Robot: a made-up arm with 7 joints.
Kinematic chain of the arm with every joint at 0, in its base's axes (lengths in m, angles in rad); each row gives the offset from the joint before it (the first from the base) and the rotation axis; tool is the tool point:
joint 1: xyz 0 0 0.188 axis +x
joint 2: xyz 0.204 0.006 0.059 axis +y
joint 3: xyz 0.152 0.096 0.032 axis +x
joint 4: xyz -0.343 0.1 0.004 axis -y
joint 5: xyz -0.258 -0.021 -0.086 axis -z
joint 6: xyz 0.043 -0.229 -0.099 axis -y
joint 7: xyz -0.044 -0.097 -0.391 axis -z
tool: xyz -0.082 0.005 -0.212
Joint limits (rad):
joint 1: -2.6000..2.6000
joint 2: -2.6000..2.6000
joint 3: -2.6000..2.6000
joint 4: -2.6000..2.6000
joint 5: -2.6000..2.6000
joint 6: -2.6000..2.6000
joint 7: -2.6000..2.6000
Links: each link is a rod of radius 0.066 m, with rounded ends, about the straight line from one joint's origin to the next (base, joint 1, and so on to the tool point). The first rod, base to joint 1, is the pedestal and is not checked.
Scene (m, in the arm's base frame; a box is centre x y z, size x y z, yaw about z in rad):
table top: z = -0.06
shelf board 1: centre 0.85 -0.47 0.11 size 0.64 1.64 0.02 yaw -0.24
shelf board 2: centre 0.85 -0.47 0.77 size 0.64 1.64 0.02 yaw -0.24
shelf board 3: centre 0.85 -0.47 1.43 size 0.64 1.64 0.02 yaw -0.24
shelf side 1: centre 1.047 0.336 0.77 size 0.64 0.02 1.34 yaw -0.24
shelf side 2: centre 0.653 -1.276 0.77 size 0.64 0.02 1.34 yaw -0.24
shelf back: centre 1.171 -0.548 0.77 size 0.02 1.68 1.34 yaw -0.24
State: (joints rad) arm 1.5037 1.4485 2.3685 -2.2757 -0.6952 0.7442 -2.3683
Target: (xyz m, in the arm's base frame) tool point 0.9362 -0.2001 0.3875
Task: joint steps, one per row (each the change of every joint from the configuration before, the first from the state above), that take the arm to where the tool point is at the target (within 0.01 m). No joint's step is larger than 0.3 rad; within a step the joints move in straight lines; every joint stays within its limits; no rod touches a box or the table.
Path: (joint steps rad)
1: -0.0524 0.2338 0.0042 0.1621 -0.0469 0.2208 -0.0238
2: -0.0525 0.2338 0.0041 0.1621 -0.0470 0.2208 -0.0239
3: -0.0524 0.2338 0.0042 0.1620 -0.0469 0.2208 -0.0238

